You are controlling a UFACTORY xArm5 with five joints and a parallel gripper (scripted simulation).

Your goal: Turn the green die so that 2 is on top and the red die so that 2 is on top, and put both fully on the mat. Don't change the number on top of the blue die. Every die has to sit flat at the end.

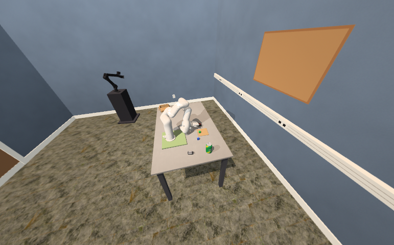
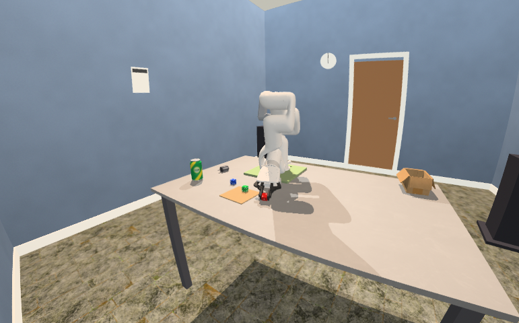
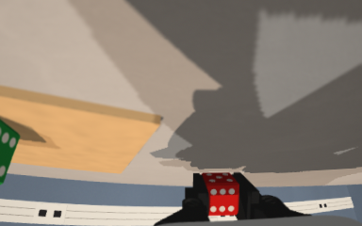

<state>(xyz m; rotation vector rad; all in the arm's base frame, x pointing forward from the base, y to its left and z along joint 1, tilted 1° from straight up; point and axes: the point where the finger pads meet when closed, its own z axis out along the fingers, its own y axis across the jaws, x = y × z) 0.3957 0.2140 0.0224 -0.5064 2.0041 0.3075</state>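
The green die is 140 mm to the right of my hand, 20 mm below it and 10 mm behind it. From my hand the other things lie so: blue die 270 mm to the right, 40 mm behind, 20 mm below; then red die 10 mm below, 10 mm ahead; then mat 130 mm to the right, 30 mm below, 30 mm ahead.
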